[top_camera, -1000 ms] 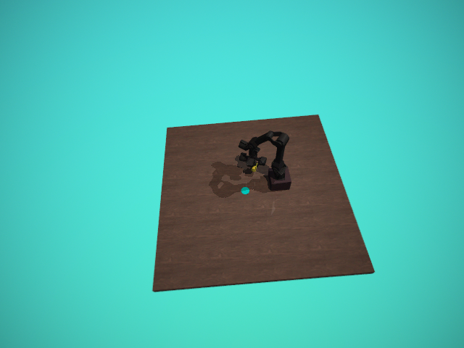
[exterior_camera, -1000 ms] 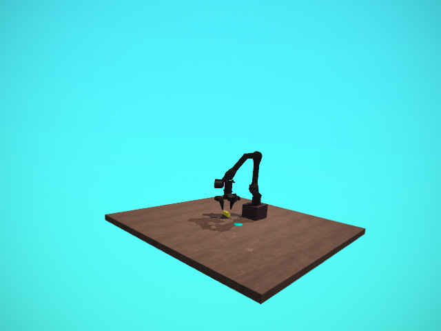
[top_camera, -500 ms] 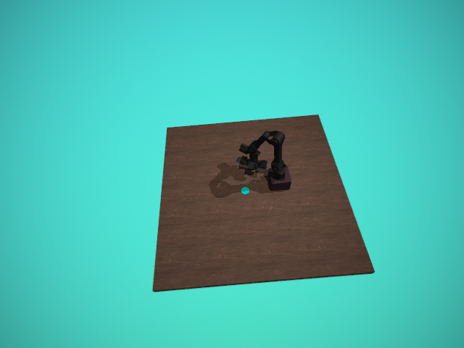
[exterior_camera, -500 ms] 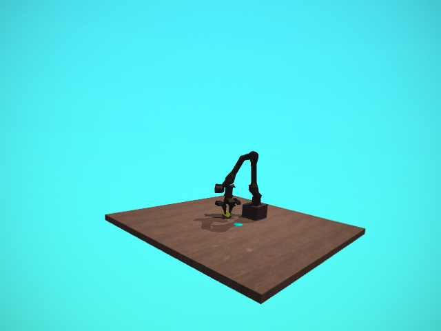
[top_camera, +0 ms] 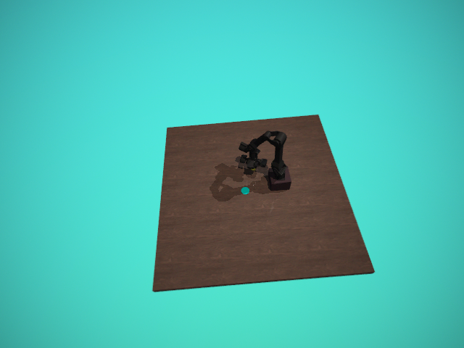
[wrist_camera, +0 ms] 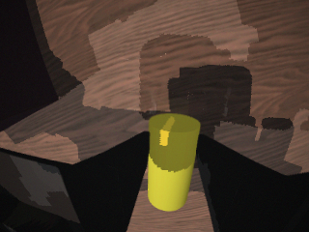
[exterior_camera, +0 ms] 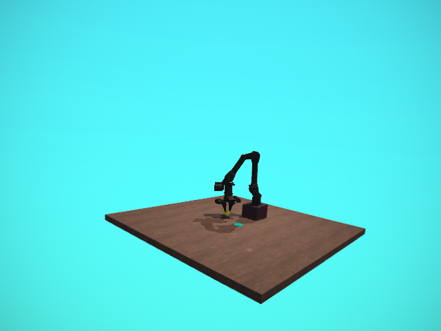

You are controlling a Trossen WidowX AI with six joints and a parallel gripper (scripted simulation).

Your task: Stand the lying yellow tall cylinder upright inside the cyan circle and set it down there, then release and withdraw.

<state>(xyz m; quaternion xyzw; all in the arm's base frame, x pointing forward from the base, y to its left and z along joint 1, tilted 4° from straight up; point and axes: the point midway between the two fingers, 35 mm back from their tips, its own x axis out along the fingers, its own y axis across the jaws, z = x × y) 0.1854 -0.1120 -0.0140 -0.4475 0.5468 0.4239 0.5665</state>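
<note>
The cyan circle lies 18 cm to the left of my gripper tip, 6 cm ahead of it and 3 cm below it. Round my gripper tip: yellow tall cylinder (2 cm to the right, 1 cm behind).
</note>
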